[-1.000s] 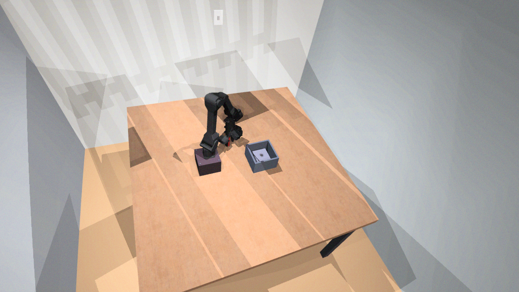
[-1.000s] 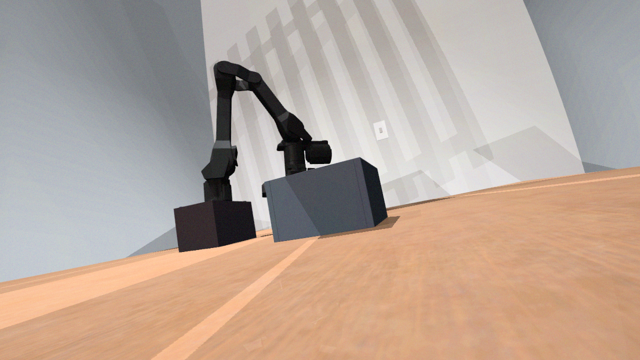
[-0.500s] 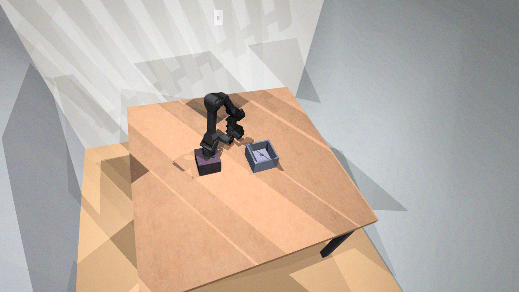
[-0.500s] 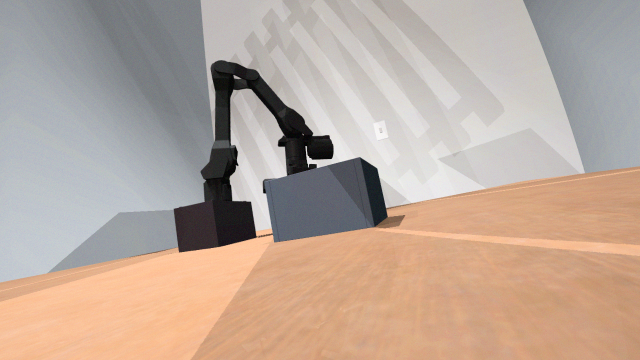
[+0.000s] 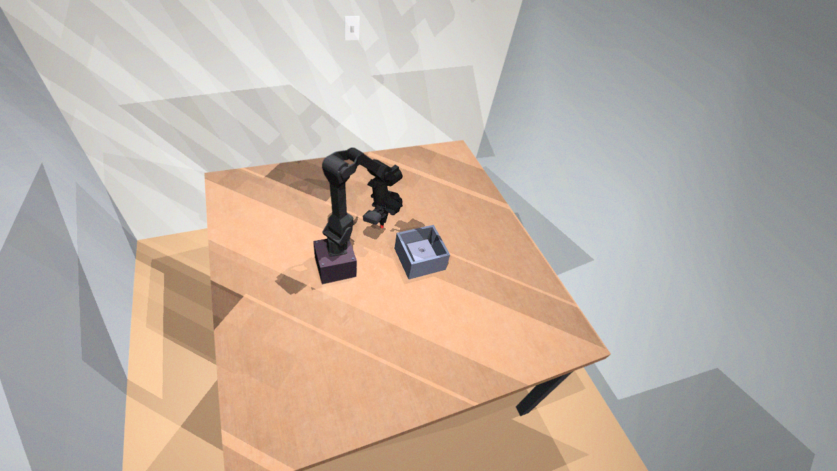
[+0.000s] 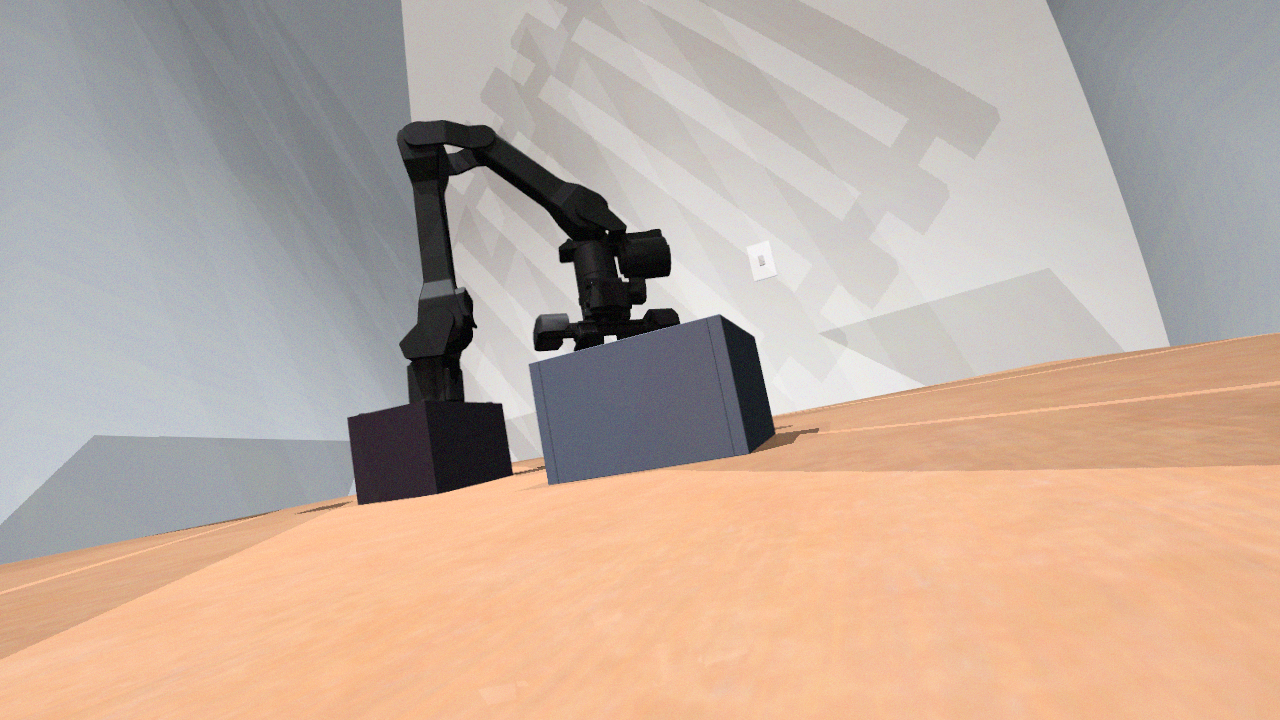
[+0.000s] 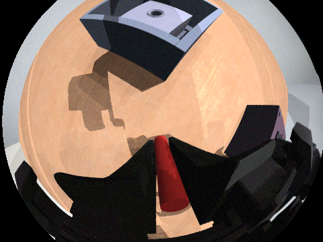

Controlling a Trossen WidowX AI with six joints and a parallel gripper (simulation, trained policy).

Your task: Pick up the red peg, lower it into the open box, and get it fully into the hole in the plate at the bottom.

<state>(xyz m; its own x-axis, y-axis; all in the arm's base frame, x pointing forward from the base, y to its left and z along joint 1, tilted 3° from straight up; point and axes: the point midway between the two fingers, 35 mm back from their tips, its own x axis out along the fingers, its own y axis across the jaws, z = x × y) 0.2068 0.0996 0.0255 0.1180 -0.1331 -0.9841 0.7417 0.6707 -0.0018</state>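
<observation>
Now: the pale plate 11 cm ahead of my gripper tip, 15 cm to the right of it and 3 cm below it. Round my gripper tip: red peg: 1 cm behind, 1 cm to the left, 2 cm above; grey box: 11 cm ahead, 15 cm to the right, 5 cm below.
</observation>
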